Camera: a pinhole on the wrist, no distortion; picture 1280 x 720 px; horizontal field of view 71.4 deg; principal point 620.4 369.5 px. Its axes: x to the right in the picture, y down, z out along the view. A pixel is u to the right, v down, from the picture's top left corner.
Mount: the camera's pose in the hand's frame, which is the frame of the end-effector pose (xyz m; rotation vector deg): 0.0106 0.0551 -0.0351 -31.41 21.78 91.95
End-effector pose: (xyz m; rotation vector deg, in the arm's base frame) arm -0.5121 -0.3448 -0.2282 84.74 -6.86 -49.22
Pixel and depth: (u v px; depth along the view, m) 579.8 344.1 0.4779
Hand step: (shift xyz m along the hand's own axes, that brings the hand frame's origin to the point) -0.0341 0.2997 0.3738
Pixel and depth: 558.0 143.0 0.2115
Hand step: 0.0384 0.1644 0.1523
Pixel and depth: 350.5 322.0 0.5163
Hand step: -0.0183 0.2105 0.4814
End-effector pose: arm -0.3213 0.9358 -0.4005 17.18 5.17 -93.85
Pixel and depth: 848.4 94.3 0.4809
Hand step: 0.0920 0.4366 0.3060
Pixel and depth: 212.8 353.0 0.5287
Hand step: -0.0331 0.1443 0.5379
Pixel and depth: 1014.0 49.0 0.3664
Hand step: 0.0877 0.4044 0.1884
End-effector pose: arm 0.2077 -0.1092 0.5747 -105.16 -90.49 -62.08
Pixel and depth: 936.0 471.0 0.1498
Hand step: -0.0276 0.1792 0.0582
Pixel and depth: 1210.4 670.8 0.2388
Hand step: -0.1070 0.3080 0.0687
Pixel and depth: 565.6 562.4 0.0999
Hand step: -0.0229 0.1022 0.0494
